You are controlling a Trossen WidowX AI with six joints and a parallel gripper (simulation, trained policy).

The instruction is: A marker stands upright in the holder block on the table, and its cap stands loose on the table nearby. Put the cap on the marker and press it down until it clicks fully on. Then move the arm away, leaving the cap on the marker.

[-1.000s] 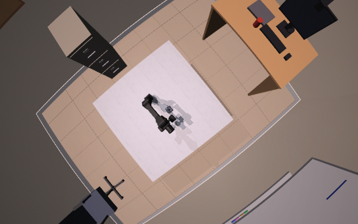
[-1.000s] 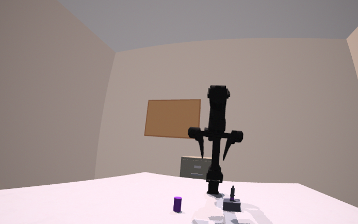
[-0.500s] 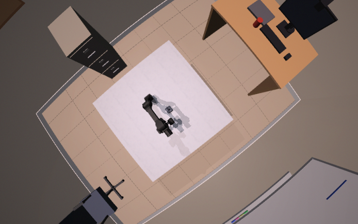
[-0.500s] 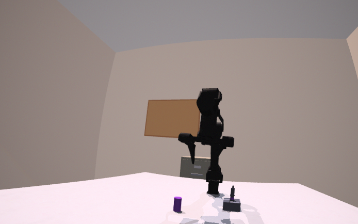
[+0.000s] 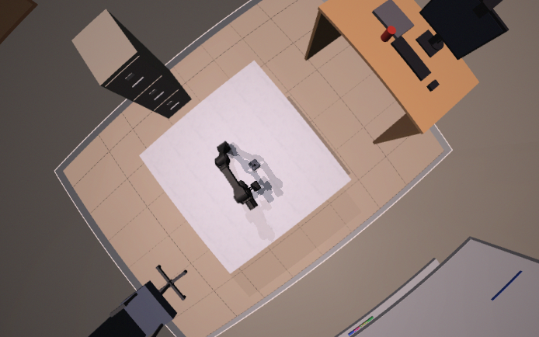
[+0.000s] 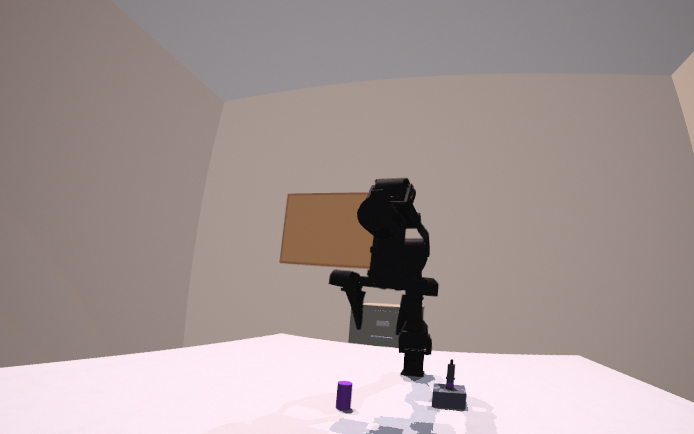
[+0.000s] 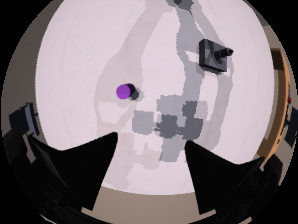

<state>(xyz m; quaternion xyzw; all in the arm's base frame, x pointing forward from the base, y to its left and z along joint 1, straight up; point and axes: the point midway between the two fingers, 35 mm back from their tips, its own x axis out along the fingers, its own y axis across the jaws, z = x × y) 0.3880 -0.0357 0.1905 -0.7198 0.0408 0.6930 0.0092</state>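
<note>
My gripper tip is now 130 mm above the purple cap, 60 mm to the left of it and 30 mm past it. From my gripper tip the other things lie so: grey holder block (140 mm below, 140 mm behind, 130 mm to the left).
</note>
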